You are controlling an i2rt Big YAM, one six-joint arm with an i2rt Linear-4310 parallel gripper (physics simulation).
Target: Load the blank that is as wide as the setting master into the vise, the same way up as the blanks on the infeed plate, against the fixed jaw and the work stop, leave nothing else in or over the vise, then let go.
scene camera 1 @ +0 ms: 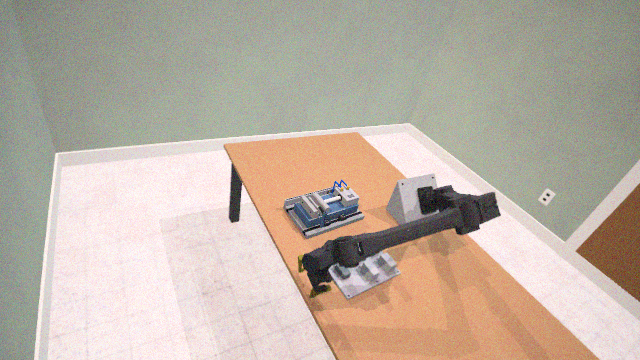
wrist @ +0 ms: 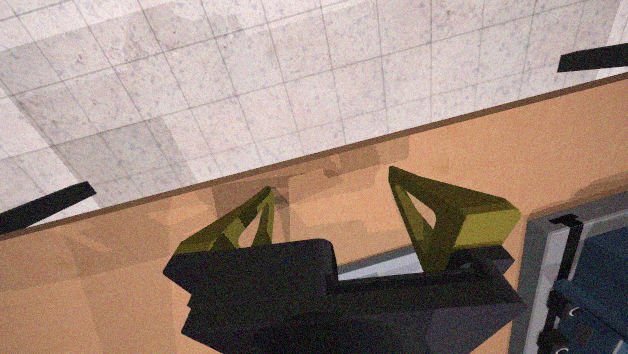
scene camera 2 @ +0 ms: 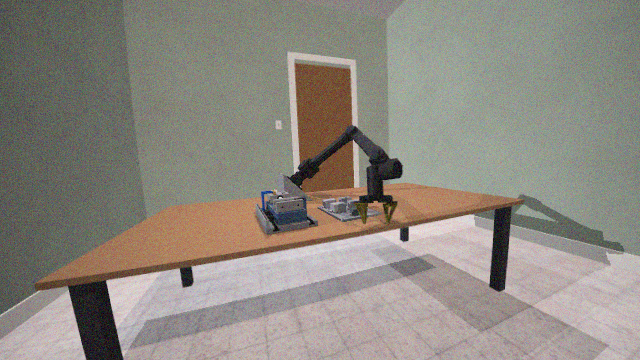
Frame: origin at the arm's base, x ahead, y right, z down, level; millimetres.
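Seen in the pictures: gripper, fingertip midpoint: (scene camera 1: 305,284) (wrist: 328,182) (scene camera 2: 376,223); arm's base, link origin: (scene camera 1: 425,200) (scene camera 2: 293,184).
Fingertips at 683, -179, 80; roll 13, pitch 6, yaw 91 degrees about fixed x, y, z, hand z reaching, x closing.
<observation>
Pixels of each thing's top centre, then the offset from my fingertips to it, as dx, dy, dz. "spot": a spot on its surface instead. Level surfaces: height alone.
- light grey infeed plate, top centre: (wrist: 369,339) (scene camera 1: 360,265) (scene camera 2: 346,209) -231, +11, +0
- block, top centre: (scene camera 1: 371,267) -241, -33, -36
- blue vise, top centre: (scene camera 1: 329,196) (scene camera 2: 281,196) -234, +302, -91
- wooden table, surface height: dz +8
- blue bent wire piece, surface spot: (scene camera 1: 340,185) spot: -337, +376, -71
My gripper (scene camera 1: 306,283) (scene camera 2: 376,222) (wrist: 328,182) is open, its yellow fingers wide apart and empty, pointing down above the table near its edge, beside the infeed plate. The light grey infeed plate (scene camera 1: 356,288) (wrist: 382,266) carries several grey blocks, among them one block (scene camera 1: 369,271) in the middle and another (scene camera 1: 386,262) at the right; the arm partly hides them. The blue vise (scene camera 1: 336,214) (scene camera 2: 291,216) (wrist: 600,260) with grey jaws stands on a grey base. I cannot tell which block matches the setting master, nor whether anything lies between the jaws.
The wooden table (scene camera 1: 295,160) (scene camera 2: 160,235) ends close to the gripper, with floor beyond. A grey slanted bracket (scene camera 1: 409,200) stands by the arm's base. The blue bent wire piece (scene camera 1: 340,185) rises at the vise's end. The forearm passes over the infeed plate's side.
</observation>
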